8 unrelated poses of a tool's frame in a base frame.
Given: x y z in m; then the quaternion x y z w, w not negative.
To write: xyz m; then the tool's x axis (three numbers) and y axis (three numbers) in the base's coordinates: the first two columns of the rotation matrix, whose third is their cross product. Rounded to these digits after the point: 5 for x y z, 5 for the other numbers.
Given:
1: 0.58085, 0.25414, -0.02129, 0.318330, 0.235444, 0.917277, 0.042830
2: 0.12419, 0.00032, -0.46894, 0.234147, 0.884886, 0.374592, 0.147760
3: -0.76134, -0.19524, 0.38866, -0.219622, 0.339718, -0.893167, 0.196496
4: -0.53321, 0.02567, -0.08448, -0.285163, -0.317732, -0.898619, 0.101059
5: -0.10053, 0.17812, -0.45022, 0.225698, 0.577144, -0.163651, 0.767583
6: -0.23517, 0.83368, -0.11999, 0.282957, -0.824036, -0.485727, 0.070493
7: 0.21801, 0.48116, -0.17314, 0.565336, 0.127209, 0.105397, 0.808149
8: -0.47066, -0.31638, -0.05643, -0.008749, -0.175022, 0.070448, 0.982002
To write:
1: 0.58085, 0.25414, -0.02129, -0.79366, 0.22847, 0.56383, 0.07132, -0.88546, 0.45920
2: 0.12419, 0.00032, -0.46894, -0.84668, 0.52509, -0.08608, 0.30369, 0.60971, 0.73214
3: -0.76134, -0.19524, 0.38866, -0.82631, -0.50023, 0.25881, 0.20179, -0.69196, -0.69316
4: -0.53321, 0.02567, -0.08448, -0.81694, -0.00042, 0.57672, 0.36284, -0.77767, 0.51340
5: -0.10053, 0.17812, -0.45022, 0.28025, 0.00929, -0.95988, 0.51175, 0.84456, 0.15758
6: -0.23517, 0.83368, -0.11999, -0.82993, -0.53481, -0.15870, -0.39785, 0.36801, 0.84041
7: 0.21801, 0.48116, -0.17314, 0.94542, 0.31418, -0.08644, -0.02652, 0.33857, 0.94057
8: -0.47066, -0.31638, -0.05643, 0.92881, 0.14142, 0.34251, -0.13530, 0.98992, -0.04184
